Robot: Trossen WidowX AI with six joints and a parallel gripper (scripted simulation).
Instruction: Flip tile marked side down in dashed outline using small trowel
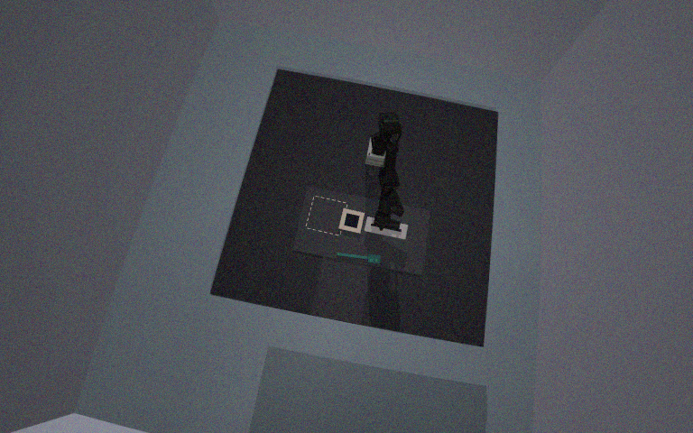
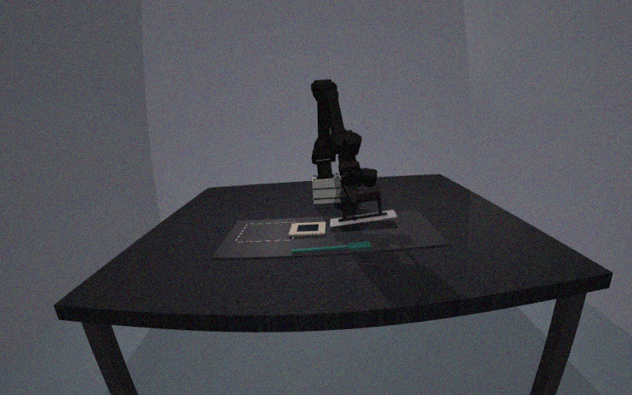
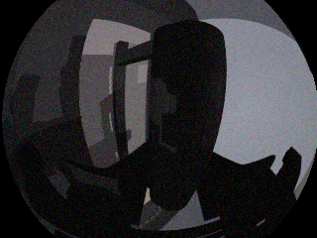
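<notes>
Now: gripper tip 10 cm above the grey mat and 8 cm to the left of it. The rest, counted from my gripper tip: tile 15 cm to the right, 7 cm below, 2 cm behind; then green trowel 14 cm ahead, 7 cm below, 4 cm to the right.
</notes>
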